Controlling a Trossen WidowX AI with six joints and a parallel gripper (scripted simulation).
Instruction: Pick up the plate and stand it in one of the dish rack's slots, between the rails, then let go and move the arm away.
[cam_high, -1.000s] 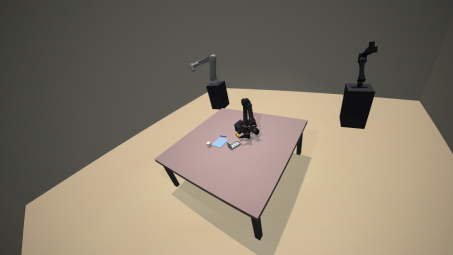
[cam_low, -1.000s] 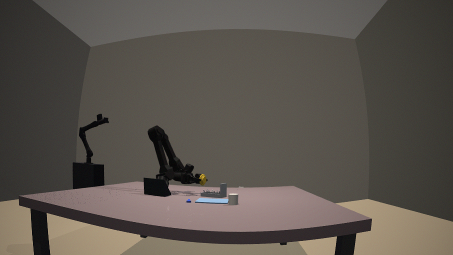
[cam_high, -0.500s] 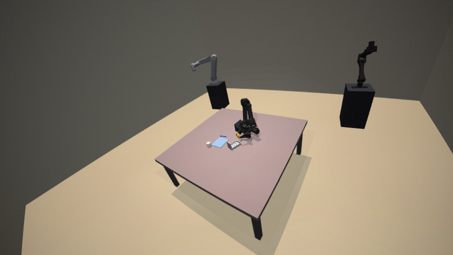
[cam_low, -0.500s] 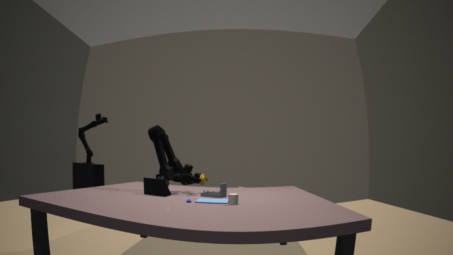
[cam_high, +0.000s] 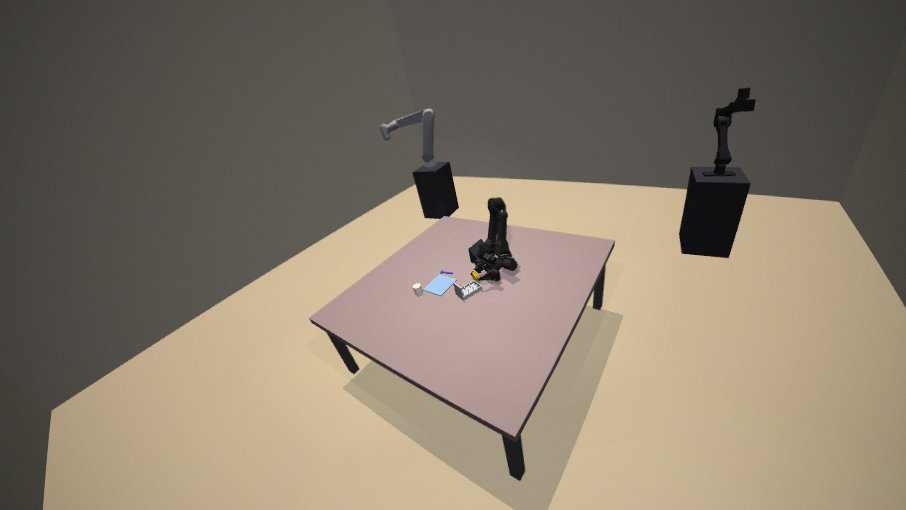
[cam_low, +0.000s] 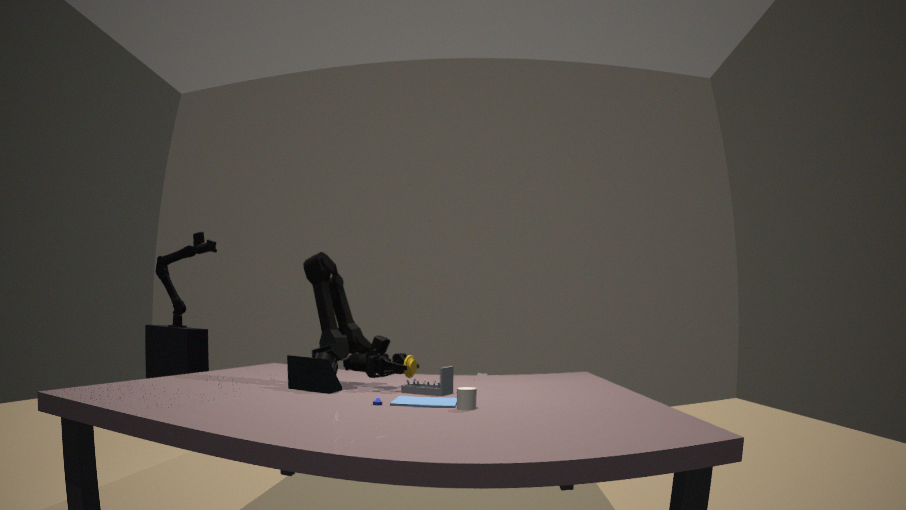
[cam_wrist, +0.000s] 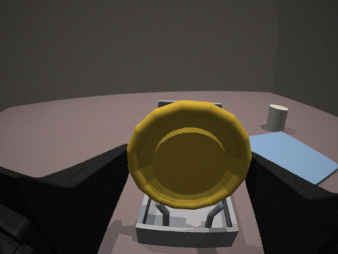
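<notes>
Right now my gripper tip is 40 mm short of the grey dish rack, 30 mm to the left of it and 50 mm above it. Also, from my gripper tip: blue spoon (80 mm behind, 240 mm to the right, 70 mm below); white cup (120 mm ahead, 300 mm to the right, 50 mm below); yellow plate (10 mm behind).
</notes>
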